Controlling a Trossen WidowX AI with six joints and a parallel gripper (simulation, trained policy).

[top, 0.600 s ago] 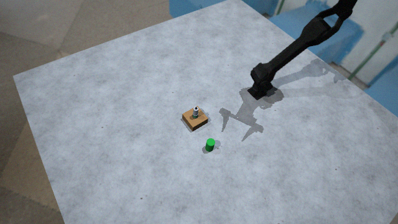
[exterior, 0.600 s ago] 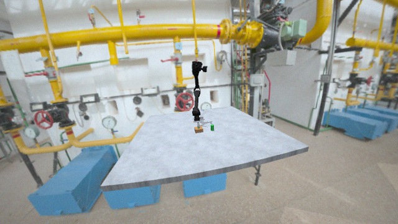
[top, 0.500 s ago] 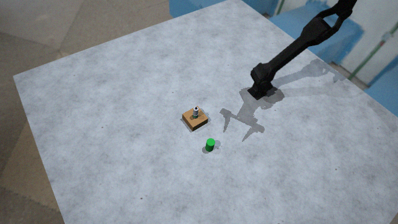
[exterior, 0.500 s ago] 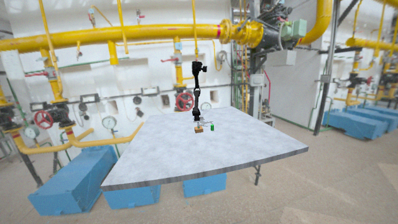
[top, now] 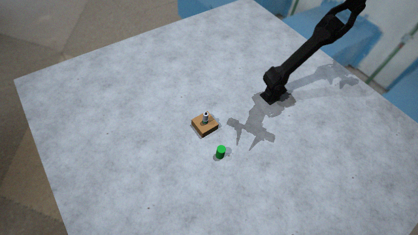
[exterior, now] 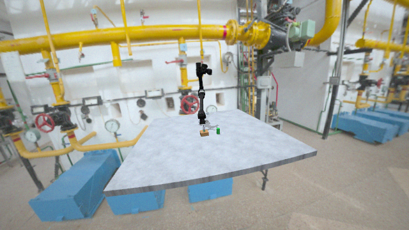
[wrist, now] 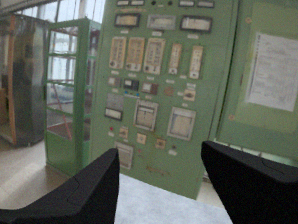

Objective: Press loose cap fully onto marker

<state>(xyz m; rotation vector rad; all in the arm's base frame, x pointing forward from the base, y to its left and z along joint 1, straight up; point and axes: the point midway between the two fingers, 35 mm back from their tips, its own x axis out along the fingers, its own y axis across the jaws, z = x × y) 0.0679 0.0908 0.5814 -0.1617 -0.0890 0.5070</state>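
The green cap lies 240 mm ahead of my gripper tip, 10 mm to the right of it and 560 mm below it. From my gripper tip the other things lie so: holder block (220 mm ahead, 140 mm to the right, 570 mm below).
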